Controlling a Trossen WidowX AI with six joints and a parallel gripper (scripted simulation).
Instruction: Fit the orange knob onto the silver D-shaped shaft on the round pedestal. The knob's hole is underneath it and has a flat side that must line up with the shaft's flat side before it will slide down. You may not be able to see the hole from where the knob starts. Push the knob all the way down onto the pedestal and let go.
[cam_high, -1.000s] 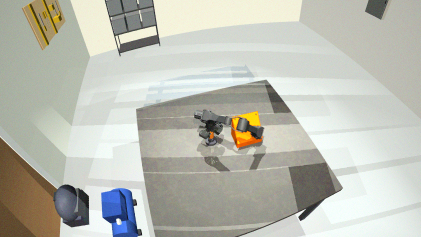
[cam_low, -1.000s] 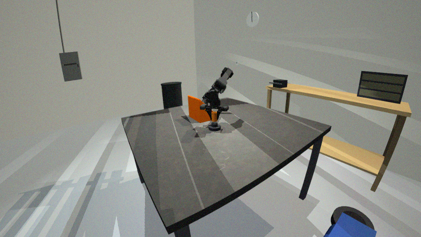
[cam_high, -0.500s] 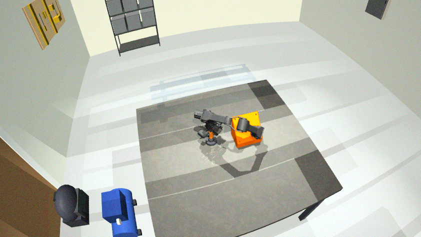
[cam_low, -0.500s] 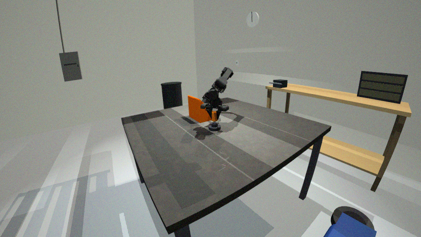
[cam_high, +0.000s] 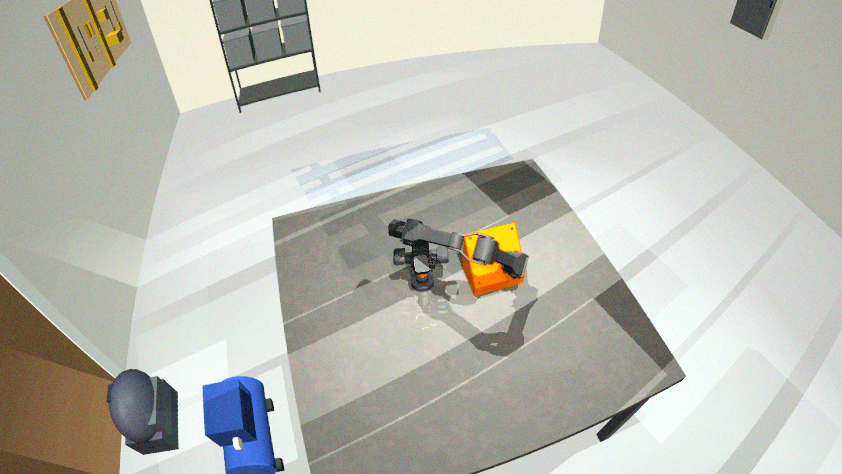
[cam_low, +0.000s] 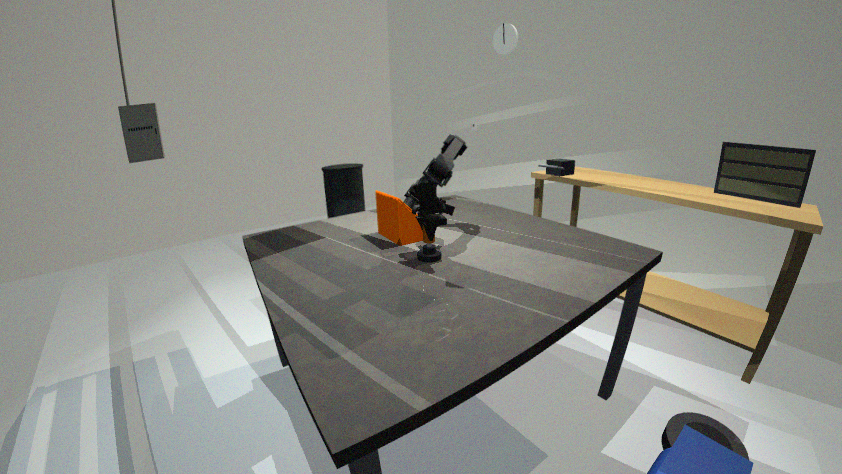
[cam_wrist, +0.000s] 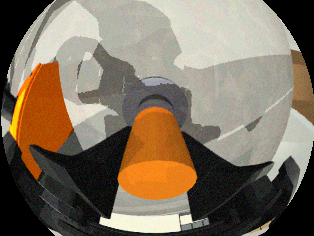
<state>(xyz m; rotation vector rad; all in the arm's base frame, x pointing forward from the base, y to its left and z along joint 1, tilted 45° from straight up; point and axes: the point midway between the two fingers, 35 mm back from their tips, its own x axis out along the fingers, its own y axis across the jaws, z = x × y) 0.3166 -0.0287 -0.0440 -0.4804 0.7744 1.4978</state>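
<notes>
The orange knob lies 30 mm above my gripper tip. The rest, counted from my gripper tip: round pedestal 40 mm below.
</notes>
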